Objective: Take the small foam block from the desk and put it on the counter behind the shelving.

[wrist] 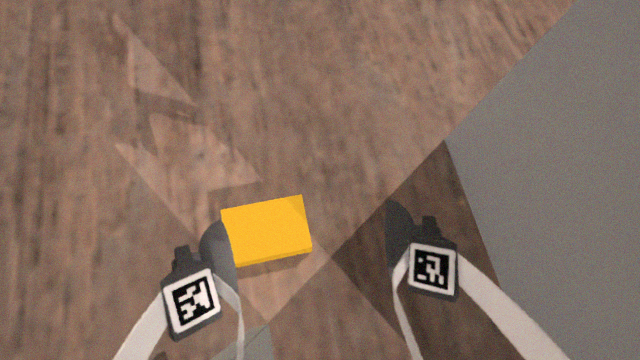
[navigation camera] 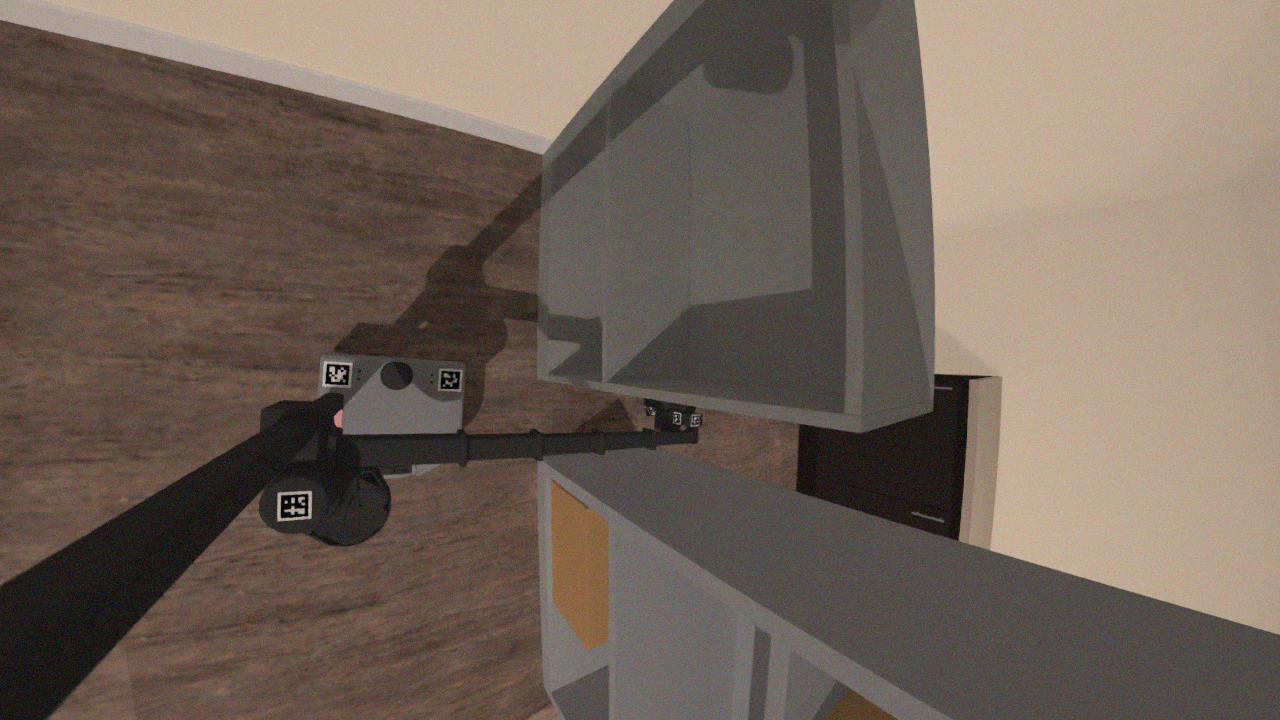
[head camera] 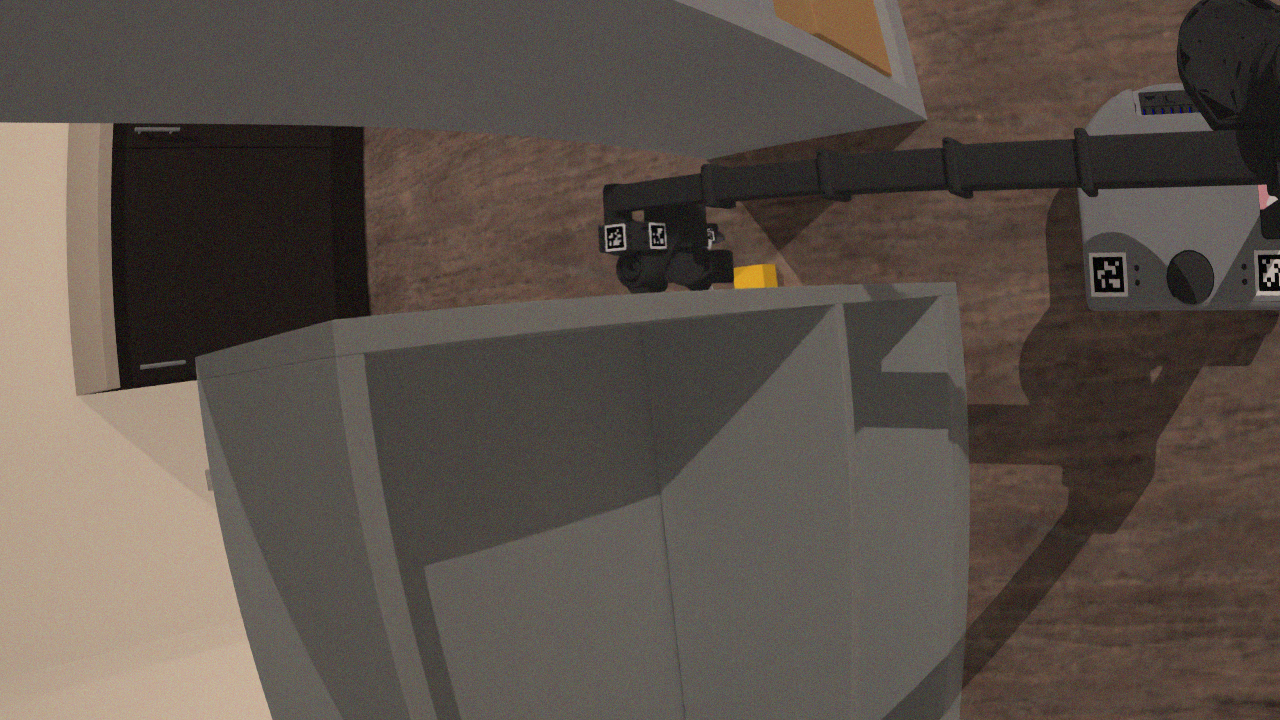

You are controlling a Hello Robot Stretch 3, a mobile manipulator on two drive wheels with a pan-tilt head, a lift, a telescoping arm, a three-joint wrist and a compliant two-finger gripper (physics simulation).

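Where they show: gripper, fingertip midpoint: [wrist: 308,236]; robot's base, link origin: [navigation camera: 396,374] [head camera: 1187,275].
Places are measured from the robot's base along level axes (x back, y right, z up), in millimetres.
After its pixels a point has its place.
The small yellow foam block [head camera: 755,276] {z 46, x 11, y 795 mm} [wrist: 267,231] {z 46, x -14, y 804 mm} is over wood-grained brown in the wrist view; in the head view it shows just past the shelving's edge, right of the wrist. My gripper [wrist: 308,236] {z 203, x 25, y 770 mm} is open, with nothing held. In the wrist view the block lies between the fingertips, off-centre, its left edge overlapping the left fingertip, and the right fingertip is well apart from it. In the head view the fingers are mostly hidden by the shelving. The dark-fronted counter [head camera: 232,250] {z 494, x 196, y 2020 mm} [navigation camera: 877,456] {z 489, x 292, y 2027 mm} with a pale edge stands beyond the shelving. No desk can be told apart.
Grey shelving [head camera: 751,555] [navigation camera: 751,205] stands along one side of the extended arm [head camera: 886,174] {z 539, x 99, y 331 mm} [navigation camera: 501,447] {z 542, x 102, y 181 mm}. A second grey unit [head camera: 358,62] {z 879, x 247, y 705 mm} [navigation camera: 895,546] {z 998, x 242, y 788 mm} with orange panels stands along the other side. The arm reaches through the narrow gap between them. A grey surface [wrist: 560,160] {z 152, x 240, y 811 mm} fills the wrist view's right side.
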